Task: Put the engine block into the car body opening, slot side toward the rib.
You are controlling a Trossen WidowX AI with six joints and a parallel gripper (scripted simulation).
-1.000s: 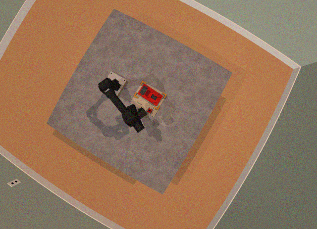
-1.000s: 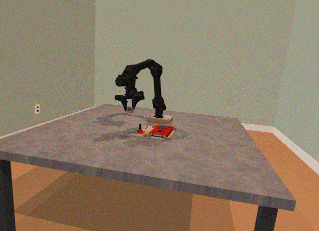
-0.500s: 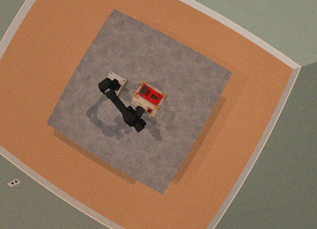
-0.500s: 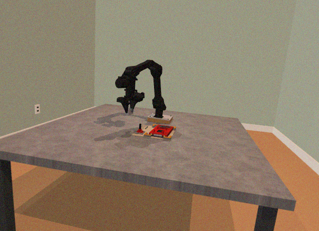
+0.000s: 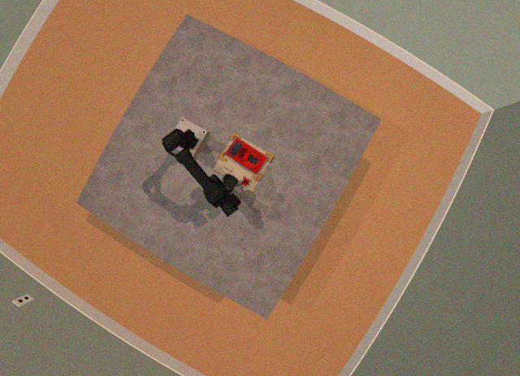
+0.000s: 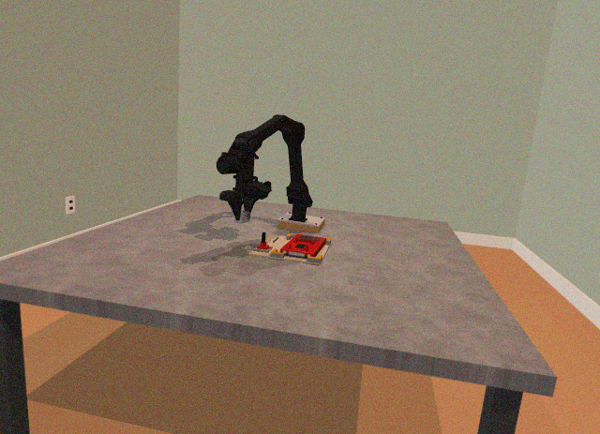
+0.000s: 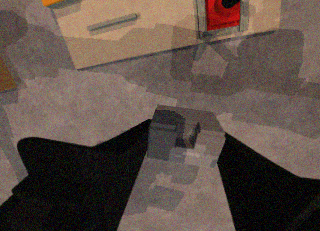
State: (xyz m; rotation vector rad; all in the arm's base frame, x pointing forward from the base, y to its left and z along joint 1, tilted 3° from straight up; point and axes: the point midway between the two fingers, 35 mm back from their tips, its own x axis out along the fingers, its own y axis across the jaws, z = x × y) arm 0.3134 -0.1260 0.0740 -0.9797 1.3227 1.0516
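My gripper tip is now 6 cm short of the black upright peg, 9 cm to the right of it and 5 cm above it. Also, from my gripper tip: grey engine block (1 cm above).
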